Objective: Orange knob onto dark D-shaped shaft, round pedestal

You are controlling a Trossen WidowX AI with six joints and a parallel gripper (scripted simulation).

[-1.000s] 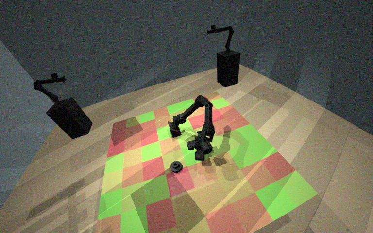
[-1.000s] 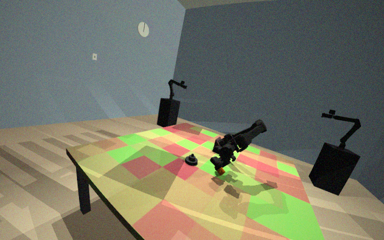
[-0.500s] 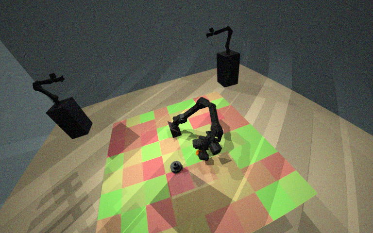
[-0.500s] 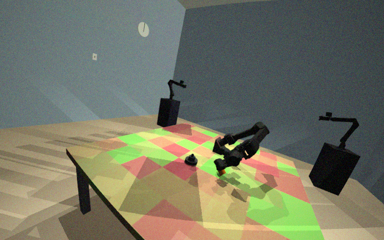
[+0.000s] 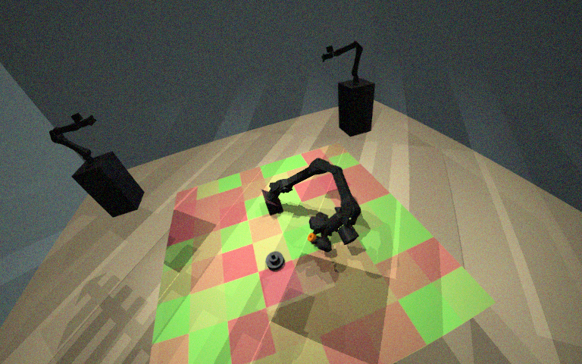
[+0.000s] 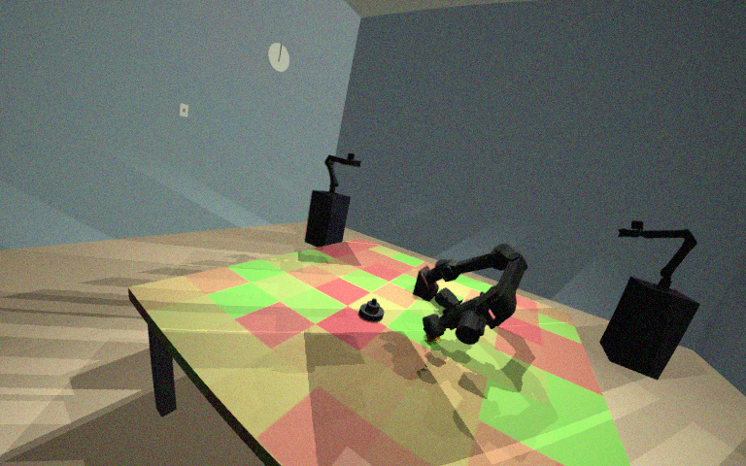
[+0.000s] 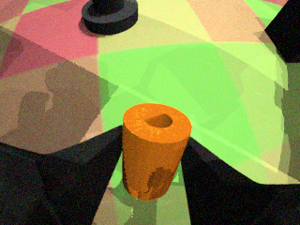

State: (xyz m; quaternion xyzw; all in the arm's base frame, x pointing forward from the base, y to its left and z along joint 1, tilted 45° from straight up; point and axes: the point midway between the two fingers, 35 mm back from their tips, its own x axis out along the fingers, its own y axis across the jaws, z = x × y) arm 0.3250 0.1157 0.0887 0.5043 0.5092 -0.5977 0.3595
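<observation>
Now: the round dark pedestal 190 mm to the right of my gripper tip, 20 mm ahead of it and 10 mm below it. From my gripper tip the other things lie so: orange knob 10 mm to the left.
</observation>
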